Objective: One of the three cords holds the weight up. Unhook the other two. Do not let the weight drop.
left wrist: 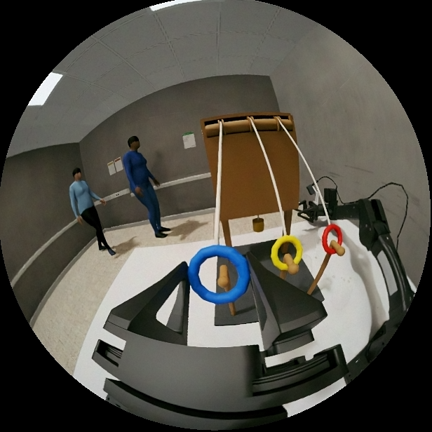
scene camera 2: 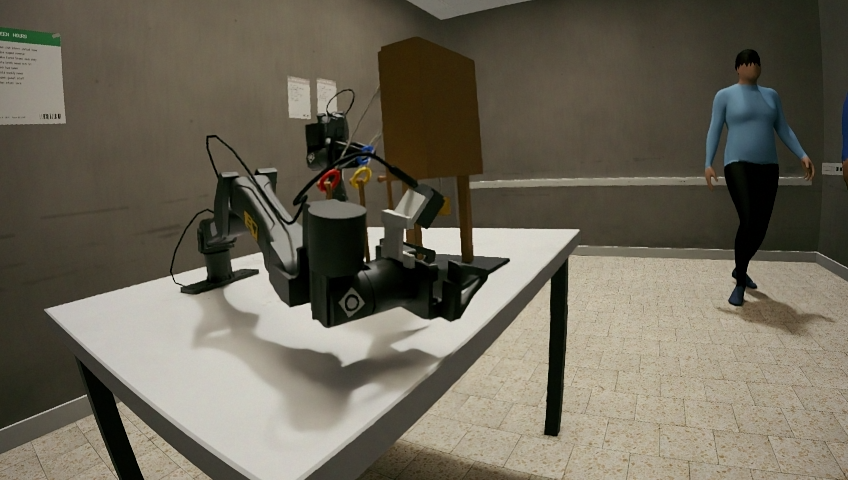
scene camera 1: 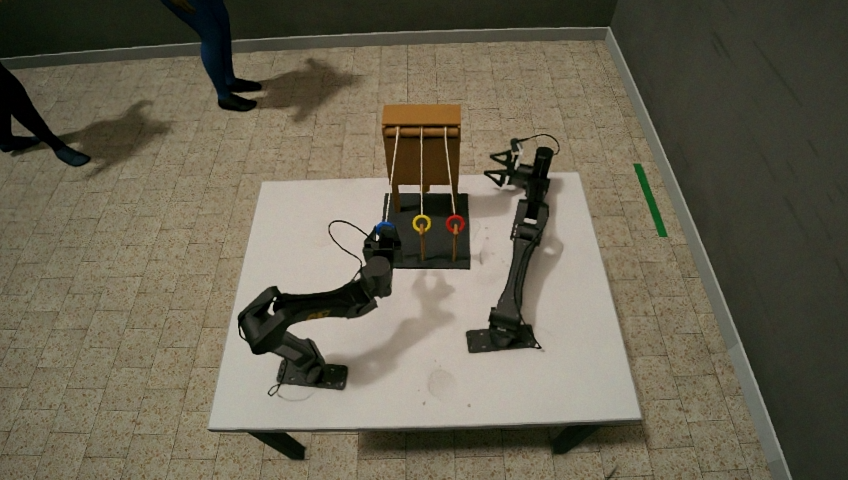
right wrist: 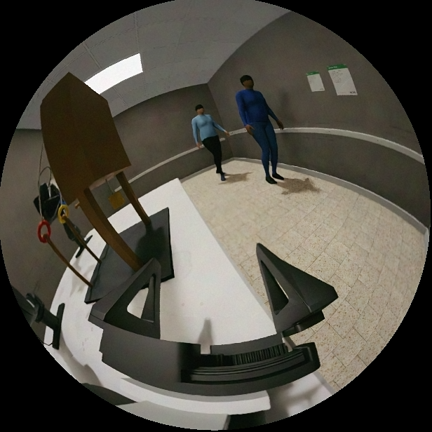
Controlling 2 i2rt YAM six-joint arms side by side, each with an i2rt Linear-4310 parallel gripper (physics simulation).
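Seen in the pictures: left gripper, between the fingertips: (scene camera 2: 368,152); right gripper, between the fingertips: (scene camera 2: 459,264) (scene camera 1: 486,164); left arm's base, origin of its link: (scene camera 1: 312,374); right arm's base, origin of its link: (scene camera 2: 221,282) (scene camera 1: 500,339).
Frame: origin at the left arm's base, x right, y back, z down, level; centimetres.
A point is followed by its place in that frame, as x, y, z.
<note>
My left gripper (scene camera 1: 383,230) @(18.6, -35.1, -27.0) (left wrist: 216,262) is shut on the blue ring (scene camera 1: 385,224) @(18.7, -34.9, -28.2) (left wrist: 219,298) (scene camera 2: 364,159), with a fingertip on each side. The blue ring's peg (left wrist: 223,276) shows through its opening; in scene camera 2 the ring appears apart from the peg. The yellow ring (scene camera 1: 414,223) @(25.7, -41.0, -21.1) (left wrist: 274,252) and the red ring (scene camera 1: 447,223) @(35.2, -41.8, -21.2) (left wrist: 325,240) hang on their pegs. A white cord runs from each ring up to the roller. The small yellow-brown weight (left wrist: 258,224) (right wrist: 116,199) hangs below the board. My right gripper (scene camera 1: 489,165) @(46.5, -78.2, -8.5) (right wrist: 203,256) is open and empty, to the right of the stand.
A tall brown board (scene camera 1: 422,157) @(26.6, -56.9, -32.1) (scene camera 2: 428,113) @(35.0, -66.3, -30.8) (left wrist: 255,175) on legs stands on a dark base (scene camera 1: 440,258) @(33.2, -42.1, -1.0) on the white table (scene camera 1: 440,410) @(37.6, 6.1, 0.0). My right arm reaches along the table's right side. Two people stand on the floor beyond the table.
</note>
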